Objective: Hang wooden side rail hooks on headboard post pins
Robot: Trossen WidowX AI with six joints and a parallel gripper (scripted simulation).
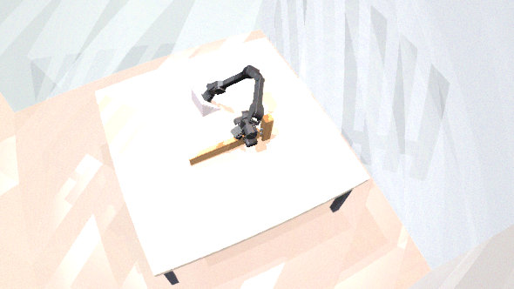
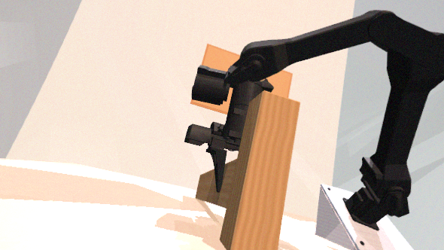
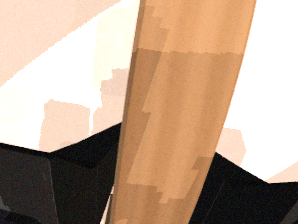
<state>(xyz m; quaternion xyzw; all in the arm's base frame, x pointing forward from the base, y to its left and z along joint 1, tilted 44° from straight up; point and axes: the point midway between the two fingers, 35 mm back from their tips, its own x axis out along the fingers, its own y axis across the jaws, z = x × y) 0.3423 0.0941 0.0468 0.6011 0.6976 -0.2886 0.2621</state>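
Now: gripper tip 13 cm to the right of the headboard post and 4 cm below it.
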